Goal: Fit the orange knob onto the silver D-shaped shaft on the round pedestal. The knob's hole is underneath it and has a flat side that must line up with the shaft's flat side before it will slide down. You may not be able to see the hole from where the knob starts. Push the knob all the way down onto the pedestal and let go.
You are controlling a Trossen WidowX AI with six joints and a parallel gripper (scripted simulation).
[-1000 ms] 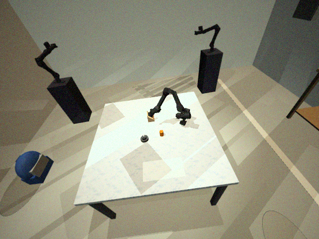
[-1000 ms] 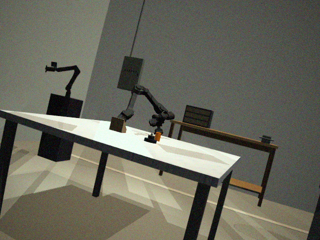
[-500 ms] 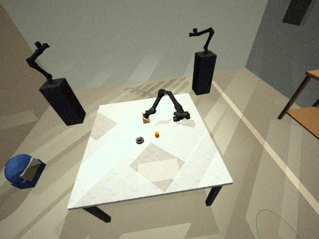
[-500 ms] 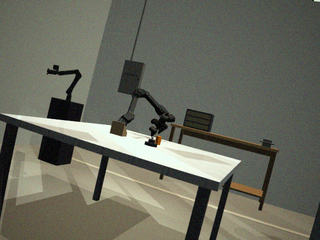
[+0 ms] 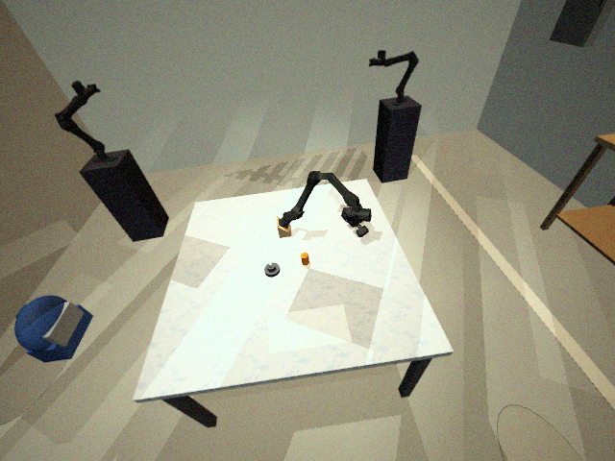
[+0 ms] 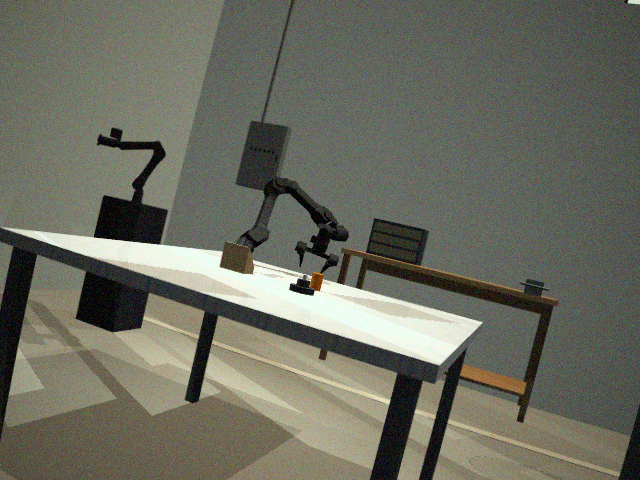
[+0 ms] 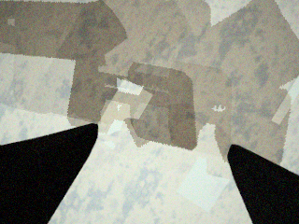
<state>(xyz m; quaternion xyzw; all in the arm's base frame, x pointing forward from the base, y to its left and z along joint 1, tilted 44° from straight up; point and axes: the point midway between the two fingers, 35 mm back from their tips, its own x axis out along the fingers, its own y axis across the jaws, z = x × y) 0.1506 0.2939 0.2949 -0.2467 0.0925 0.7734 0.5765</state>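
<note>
Now: gripper tip 34 cm to the left of the orange knob and 14 cm short of it. Round my gripper tip: round dark pedestal (52 cm to the right, 15 cm ahead, 1 cm below).
</note>
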